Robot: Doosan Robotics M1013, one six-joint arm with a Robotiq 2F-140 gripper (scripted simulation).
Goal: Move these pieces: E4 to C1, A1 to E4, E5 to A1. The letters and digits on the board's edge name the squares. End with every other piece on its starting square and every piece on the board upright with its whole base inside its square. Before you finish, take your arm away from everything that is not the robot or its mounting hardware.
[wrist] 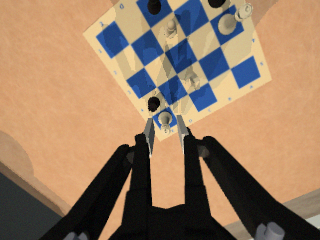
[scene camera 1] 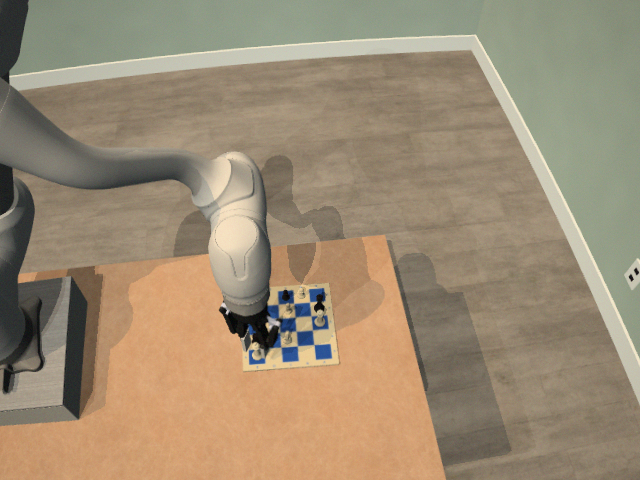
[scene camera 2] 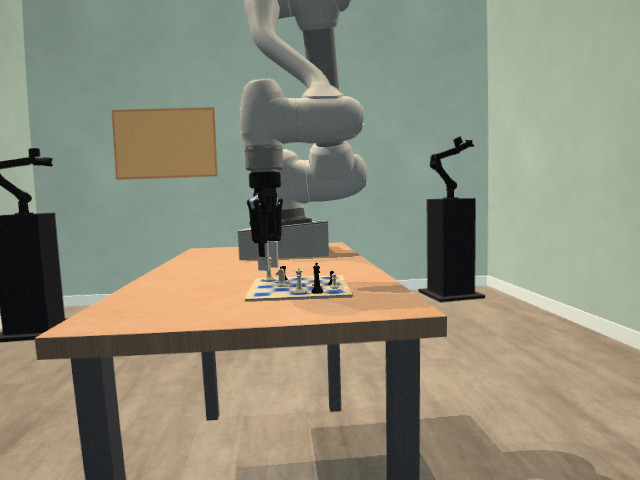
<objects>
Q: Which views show my gripper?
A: The wrist view, scene camera 1 and scene camera 2: all of them.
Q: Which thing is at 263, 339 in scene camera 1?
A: My gripper.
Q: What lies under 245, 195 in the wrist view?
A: My gripper.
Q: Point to a cream chessboard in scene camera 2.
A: At 261, 290
</objects>
